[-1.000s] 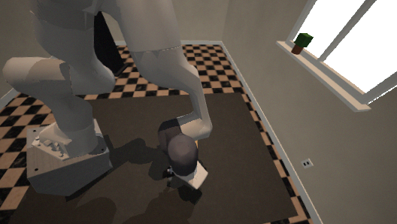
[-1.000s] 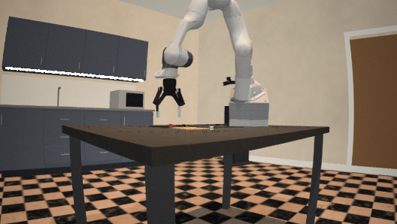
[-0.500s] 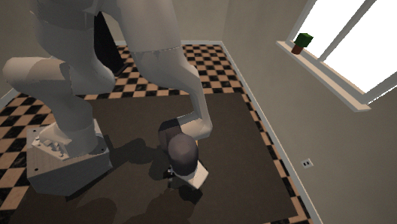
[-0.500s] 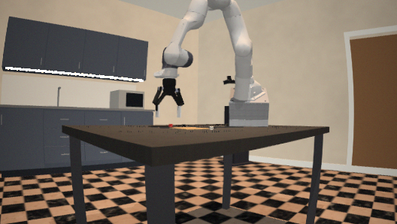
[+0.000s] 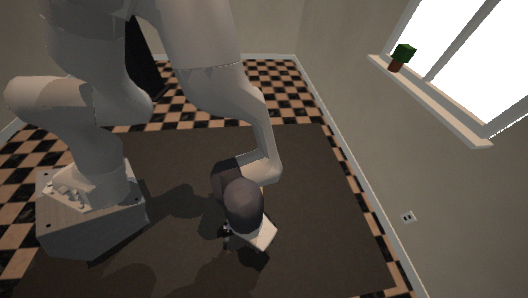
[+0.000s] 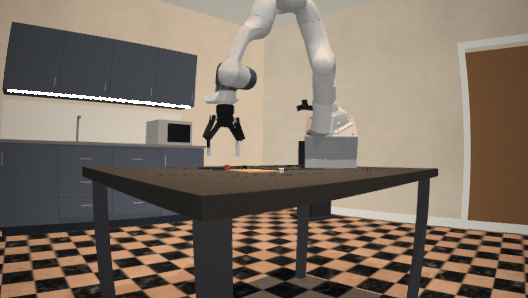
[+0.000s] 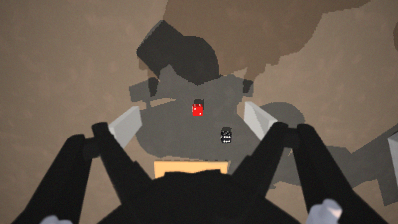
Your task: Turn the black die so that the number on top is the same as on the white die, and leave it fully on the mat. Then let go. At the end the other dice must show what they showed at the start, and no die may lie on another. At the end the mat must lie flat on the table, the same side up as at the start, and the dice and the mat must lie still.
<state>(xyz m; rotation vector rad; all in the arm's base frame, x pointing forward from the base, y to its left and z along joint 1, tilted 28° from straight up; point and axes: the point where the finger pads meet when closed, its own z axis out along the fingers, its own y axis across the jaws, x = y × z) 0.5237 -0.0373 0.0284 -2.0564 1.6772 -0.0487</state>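
The red die lies 50 mm below my hand, 10 mm to the left of it and 10 mm behind it. From my hand the other things lie so: tan mat 180 mm to the left, 60 mm below, 40 mm behind; then white die 290 mm to the left, 90 mm behind, 50 mm below; then black die 70 mm behind, 50 mm to the left, 50 mm below.
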